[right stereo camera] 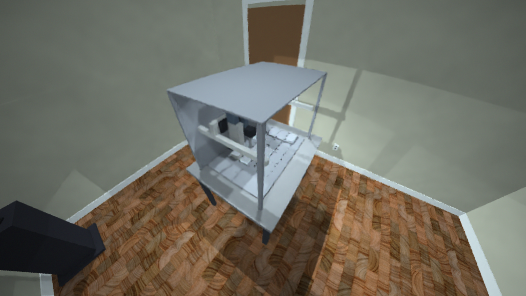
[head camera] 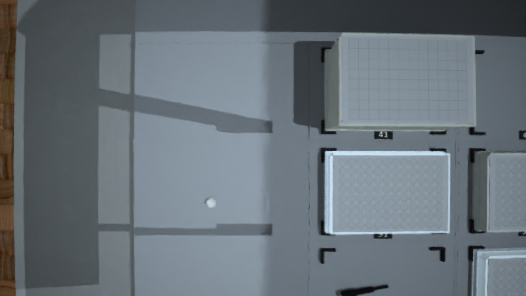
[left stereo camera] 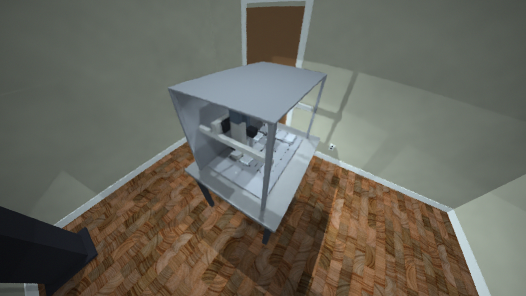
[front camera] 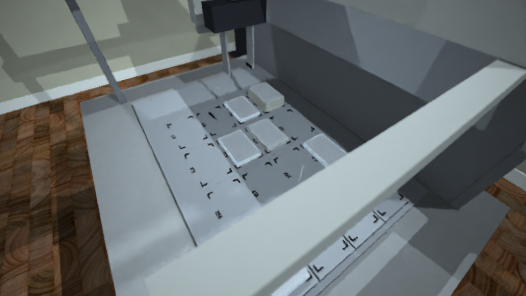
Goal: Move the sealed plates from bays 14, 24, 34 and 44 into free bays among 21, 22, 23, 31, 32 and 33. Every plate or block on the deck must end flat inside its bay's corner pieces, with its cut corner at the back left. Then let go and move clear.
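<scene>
My gripper is open and empty, its two jaws hanging over the deck's far left, beyond the bays. A pale-edged plate lies flat inside the corner pieces of bay 31. Another plate lies in bay 22. A further plate shows partly in bay 14, cut by the beam and frame edge. Bays 24, 34 and 44 show no plate in the front view, though the beam hides part of them. Bay 21 holds a black pen-like object. The cut corners are too small to tell.
A tall block stands in bay 41. A beige plate is in bay 32, and a plate in bay 43. A thin pale tool lies in bay 33. A small white piece lies left of bay 31.
</scene>
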